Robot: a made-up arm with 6 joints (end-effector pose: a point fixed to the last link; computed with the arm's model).
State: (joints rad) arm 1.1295 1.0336 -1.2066 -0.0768 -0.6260 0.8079
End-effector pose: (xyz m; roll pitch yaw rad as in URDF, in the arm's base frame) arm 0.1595 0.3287 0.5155 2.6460 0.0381 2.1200
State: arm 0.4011 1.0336 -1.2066 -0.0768 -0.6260 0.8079
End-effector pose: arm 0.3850 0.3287 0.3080 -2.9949 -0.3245 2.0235
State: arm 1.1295 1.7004 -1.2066 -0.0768 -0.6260 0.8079
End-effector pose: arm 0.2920 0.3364 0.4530 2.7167 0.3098 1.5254
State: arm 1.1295 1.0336 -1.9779 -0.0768 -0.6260 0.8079
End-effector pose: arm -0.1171 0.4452 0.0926 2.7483 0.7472 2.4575
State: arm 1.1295 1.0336 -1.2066 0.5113 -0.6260 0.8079
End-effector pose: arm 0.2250 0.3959 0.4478 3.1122 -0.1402 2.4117
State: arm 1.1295 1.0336 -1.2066 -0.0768 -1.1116 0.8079
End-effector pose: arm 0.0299 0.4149 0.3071 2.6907 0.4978 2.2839
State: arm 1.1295 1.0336 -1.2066 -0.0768 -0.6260 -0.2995
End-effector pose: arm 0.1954 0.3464 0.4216 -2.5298 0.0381 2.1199
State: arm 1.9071 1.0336 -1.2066 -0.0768 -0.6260 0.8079
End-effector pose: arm -0.1666 0.3287 0.5126 1.9374 0.4040 1.9554
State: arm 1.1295 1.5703 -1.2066 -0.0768 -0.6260 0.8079
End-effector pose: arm 0.2662 0.3426 0.4651 2.7160 0.2543 1.6428
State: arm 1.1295 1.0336 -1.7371 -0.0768 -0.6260 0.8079
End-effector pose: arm -0.0464 0.4453 0.2424 2.6822 0.5296 2.3291
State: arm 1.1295 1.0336 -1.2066 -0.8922 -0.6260 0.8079
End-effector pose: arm 0.0119 0.2721 0.5232 1.9581 0.0230 1.6511
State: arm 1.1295 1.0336 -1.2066 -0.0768 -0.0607 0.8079
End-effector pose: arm 0.3332 0.1197 0.6470 2.6906 -0.4975 1.9316
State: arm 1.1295 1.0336 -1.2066 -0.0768 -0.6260 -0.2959
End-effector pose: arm 0.1954 0.3464 0.4220 -2.5334 0.0381 2.1199
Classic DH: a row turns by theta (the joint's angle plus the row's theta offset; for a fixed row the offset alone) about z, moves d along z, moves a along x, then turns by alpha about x. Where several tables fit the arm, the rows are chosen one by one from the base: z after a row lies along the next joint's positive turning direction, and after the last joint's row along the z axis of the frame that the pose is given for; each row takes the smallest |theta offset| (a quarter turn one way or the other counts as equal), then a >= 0, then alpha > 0; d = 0 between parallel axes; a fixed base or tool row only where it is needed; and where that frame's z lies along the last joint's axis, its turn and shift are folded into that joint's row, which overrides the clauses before.
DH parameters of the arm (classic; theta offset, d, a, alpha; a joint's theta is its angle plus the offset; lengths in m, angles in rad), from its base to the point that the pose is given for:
base (fixed): 0 0.116 0 1.5708
joint 1: -1.5708 -0.121 0.058 1.5708
joint 2: 0 -0.012 0.327 1.5708
joint 3: 0 0.03 -0.005 1.5708
joint 4: 0 0.134 0.077 -1.5708
joint 5: 0 -0.01 0.315 -1.5708
joint 6: -1.5708 -0.356 0.087 1.5708
tool (fixed): -1.5708 -0.043 0 0

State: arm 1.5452 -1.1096 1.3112 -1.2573 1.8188 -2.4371
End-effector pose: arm 0.4328 0.1304 0.0127 1.0388 0.3803 -0.6394
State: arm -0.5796 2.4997 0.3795 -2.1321 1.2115 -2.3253
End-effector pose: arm 0.2599 0.3700 0.2032 -2.1449 0.1061 0.9947
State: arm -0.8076 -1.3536 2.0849 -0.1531 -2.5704 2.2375
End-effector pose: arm 0.1265 0.6697 -0.2799 -1.1182 0.5346 -0.5381
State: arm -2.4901 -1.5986 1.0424 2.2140 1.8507 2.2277
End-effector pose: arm 0.2057 0.1122 -0.0874 0.7981 0.9562 -1.2677
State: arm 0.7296 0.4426 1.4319 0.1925 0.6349 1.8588
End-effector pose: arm 0.0073 -0.0724 -0.7222 -2.3672 1.2158 -0.9056
